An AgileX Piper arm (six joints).
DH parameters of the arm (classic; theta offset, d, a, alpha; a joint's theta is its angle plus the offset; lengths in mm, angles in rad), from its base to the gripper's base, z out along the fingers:
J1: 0 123 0 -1.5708
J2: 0.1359 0 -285.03 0
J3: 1.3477 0 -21.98 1.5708
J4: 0 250.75 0 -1.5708
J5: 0 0 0 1.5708
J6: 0 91 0 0
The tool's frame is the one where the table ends.
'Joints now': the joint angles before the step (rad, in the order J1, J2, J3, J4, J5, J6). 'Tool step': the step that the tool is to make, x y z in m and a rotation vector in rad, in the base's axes. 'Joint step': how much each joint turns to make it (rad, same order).
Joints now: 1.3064, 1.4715, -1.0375, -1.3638, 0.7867, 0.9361
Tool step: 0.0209, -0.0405, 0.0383, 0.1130, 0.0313, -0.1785
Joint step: -0.1025, -0.1083, -0.0438, 0.1180, 0.0683, -0.0516
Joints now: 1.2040, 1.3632, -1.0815, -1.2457, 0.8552, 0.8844
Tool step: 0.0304, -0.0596, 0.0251, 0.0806, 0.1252, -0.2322
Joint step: -0.2179, -0.0934, -0.0528, 0.2478, 0.0543, -0.1554
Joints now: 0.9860, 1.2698, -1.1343, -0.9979, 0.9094, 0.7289
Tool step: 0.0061, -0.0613, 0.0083, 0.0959, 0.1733, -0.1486
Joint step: -0.2419, -0.1098, -0.0006, 0.3249, 0.0327, -0.2150
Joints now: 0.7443, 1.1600, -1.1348, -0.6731, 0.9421, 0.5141
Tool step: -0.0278, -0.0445, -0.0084, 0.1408, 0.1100, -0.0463
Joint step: -0.1747, -0.1682, 0.1072, 0.2827, -0.0028, -0.1570
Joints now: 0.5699, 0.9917, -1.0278, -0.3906, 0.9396, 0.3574
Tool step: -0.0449, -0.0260, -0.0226, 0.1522, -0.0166, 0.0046
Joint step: -0.0757, -0.2298, 0.1943, 0.1661, -0.0723, -0.0536
